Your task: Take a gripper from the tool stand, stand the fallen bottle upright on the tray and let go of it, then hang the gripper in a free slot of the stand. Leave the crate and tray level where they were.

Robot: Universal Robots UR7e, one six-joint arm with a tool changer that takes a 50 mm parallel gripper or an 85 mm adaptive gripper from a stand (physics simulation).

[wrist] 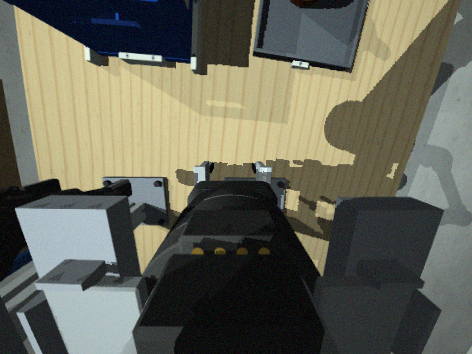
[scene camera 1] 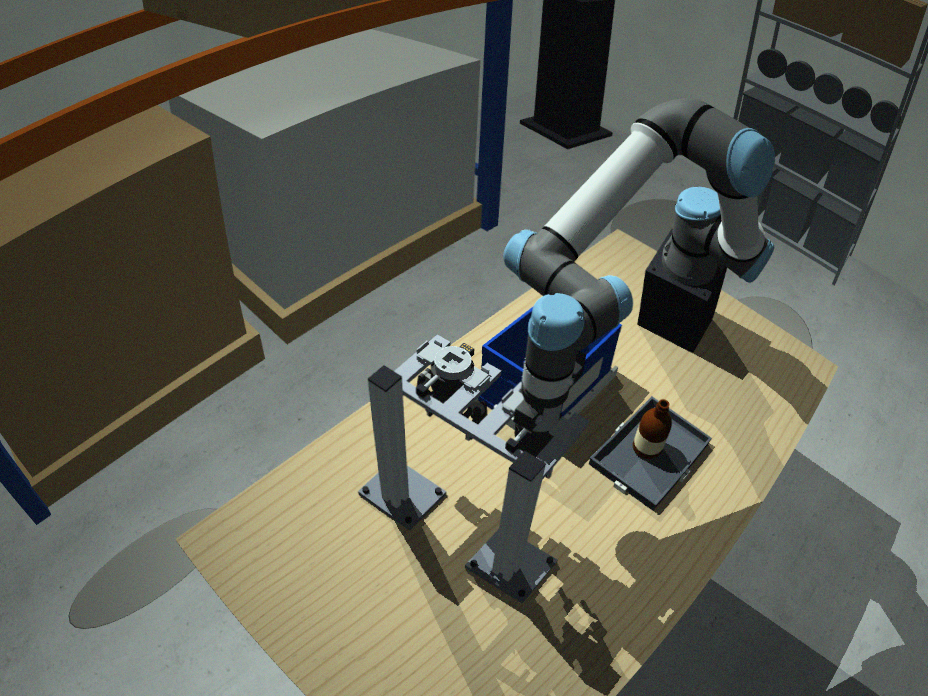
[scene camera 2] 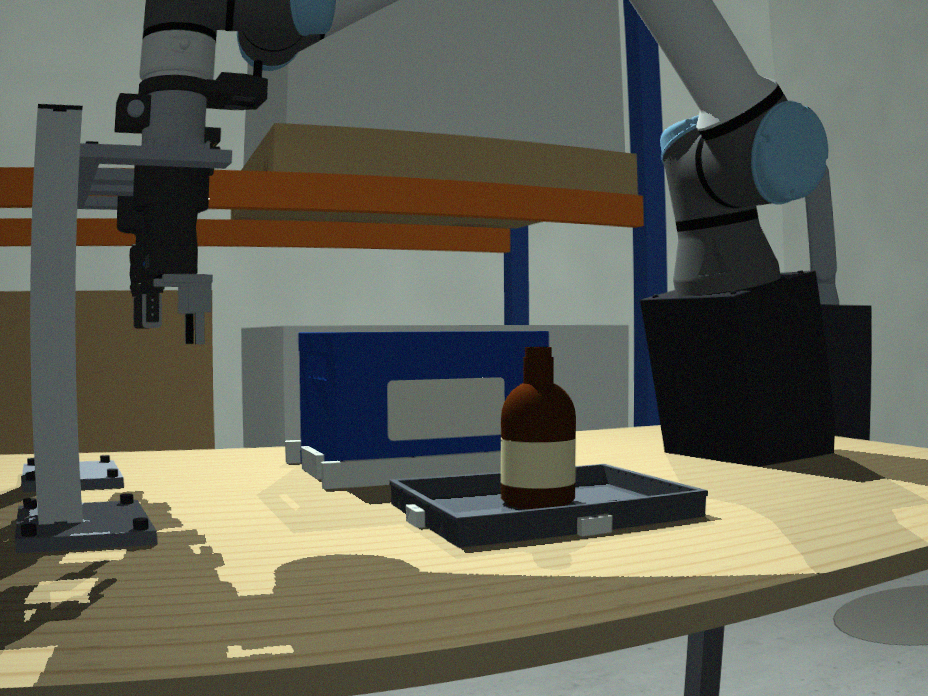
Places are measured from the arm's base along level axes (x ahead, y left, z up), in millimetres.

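Pixels of known places: arm's base, link origin: (scene camera 1: 689, 262) (scene camera 2: 728, 284).
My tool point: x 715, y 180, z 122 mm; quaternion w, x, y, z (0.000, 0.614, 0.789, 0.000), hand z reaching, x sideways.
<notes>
Ahead of a thing's pixels: the offset from my tool point to its top centre. "pt": to the spot under its first point.
The brown bottle @(200 mm down, 356 mm back, 43 mm left) (scene camera 1: 654, 428) (scene camera 2: 538, 419) stands upright on the dark tray @(335 mm down, 355 mm back, 62 mm left) (scene camera 1: 624, 458) (scene camera 2: 479, 528) (wrist: 305, 45), which lies flat. The blue crate @(185 mm down, 295 mm back, 241 mm right) (scene camera 1: 608, 346) (scene camera 2: 337, 397) (wrist: 150, 35) stands level beside it. My gripper (scene camera 2: 171, 319) (wrist: 232, 172) is on the arm with its fingers apart and nothing between them. It points down at the right-hand slot of the tool stand (scene camera 1: 388, 442) (scene camera 2: 56, 314), its top level with the stand's bracket. Pale and dark stand blocks flank it in the wrist view. Whether it rests fully in the slot is hidden.
Another tool @(0 mm up, 40 mm ahead, 175 mm right) (scene camera 1: 452, 362) hangs at the left of the stand. The stand's right post @(pt 98 mm down, 115 mm ahead, 93 mm left) (scene camera 1: 518, 516) is close to the arm's wrist. The robot base block (scene camera 2: 738, 367) stands behind the tray. Pallet racking with an orange beam (scene camera 2: 419, 196) is behind the table.
</notes>
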